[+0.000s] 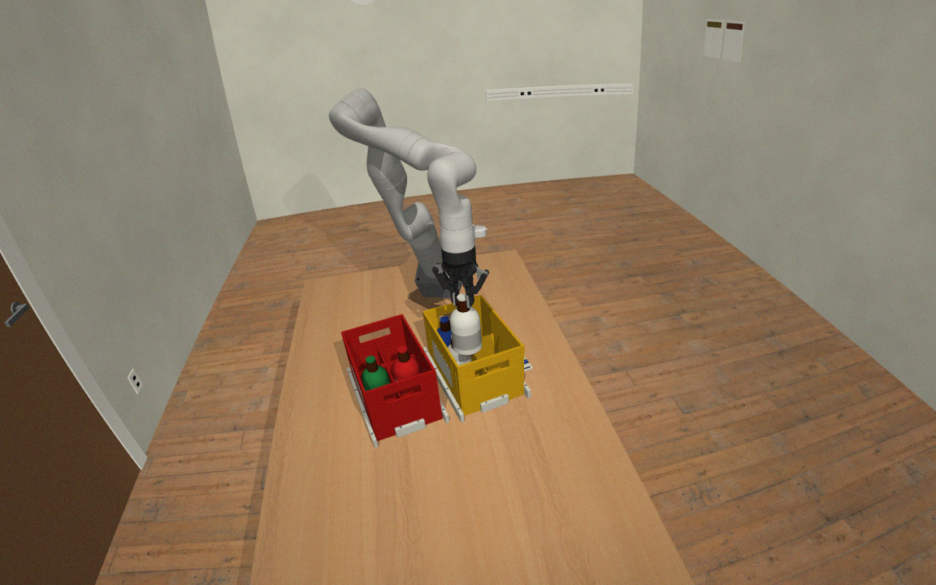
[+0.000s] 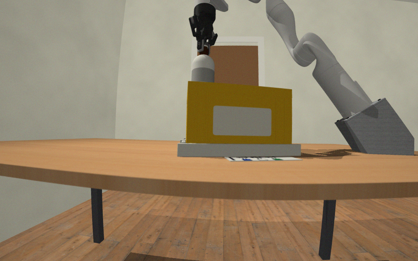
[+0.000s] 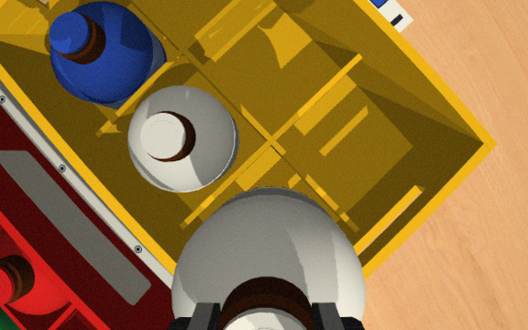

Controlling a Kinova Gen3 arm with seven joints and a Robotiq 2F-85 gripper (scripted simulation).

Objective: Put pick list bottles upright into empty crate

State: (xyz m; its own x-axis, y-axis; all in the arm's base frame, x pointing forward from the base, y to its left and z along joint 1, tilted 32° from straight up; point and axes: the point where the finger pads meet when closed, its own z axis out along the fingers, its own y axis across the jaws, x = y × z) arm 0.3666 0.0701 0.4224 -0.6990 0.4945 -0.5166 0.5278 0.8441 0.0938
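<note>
Now: hand 9 cm past the yellow crate, 4 cm to the right of it and 25 cm above it. The rest, counted from my hand: red bottle (8 cm behind, 16 cm to the right, 25 cm below); red crate (8 cm behind, 20 cm to the right, 25 cm below); blue bottle (17 cm behind, 2 cm to the right, 25 cm below).
</note>
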